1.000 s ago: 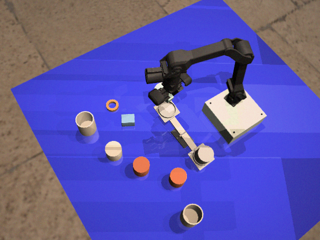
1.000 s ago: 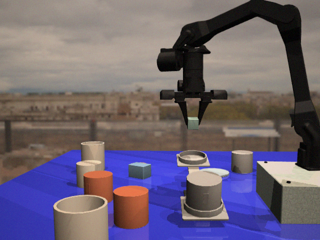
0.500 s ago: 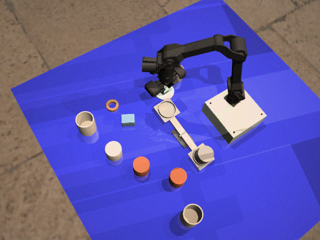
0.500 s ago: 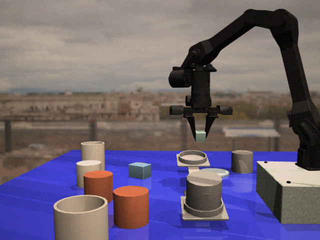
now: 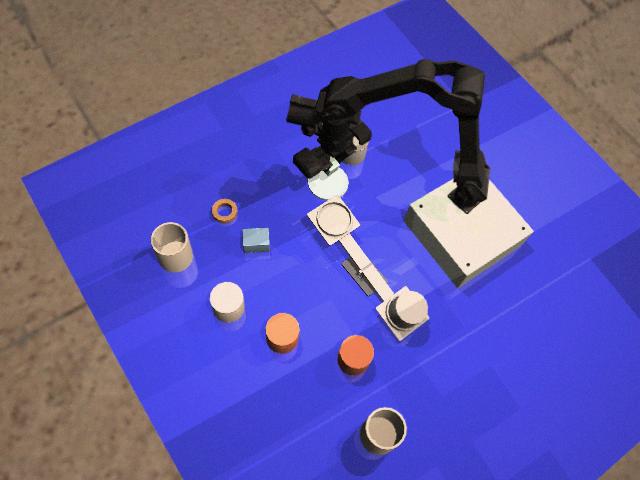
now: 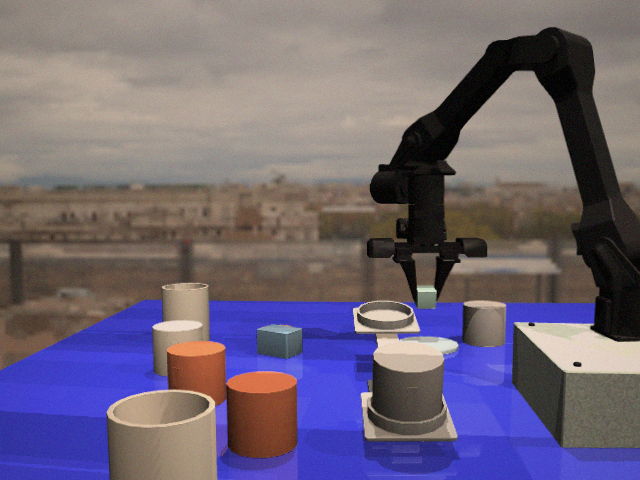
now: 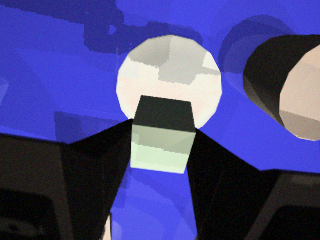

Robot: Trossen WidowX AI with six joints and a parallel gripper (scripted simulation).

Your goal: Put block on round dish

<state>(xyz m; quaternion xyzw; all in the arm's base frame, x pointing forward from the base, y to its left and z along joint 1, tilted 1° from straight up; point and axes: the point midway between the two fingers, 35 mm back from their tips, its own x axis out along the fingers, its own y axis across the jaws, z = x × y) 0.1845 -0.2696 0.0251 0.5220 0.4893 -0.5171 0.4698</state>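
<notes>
My gripper tip is now 80 mm above the round pale dish. The rest, counted from my gripper tip: pale green block (10 mm above).
</notes>
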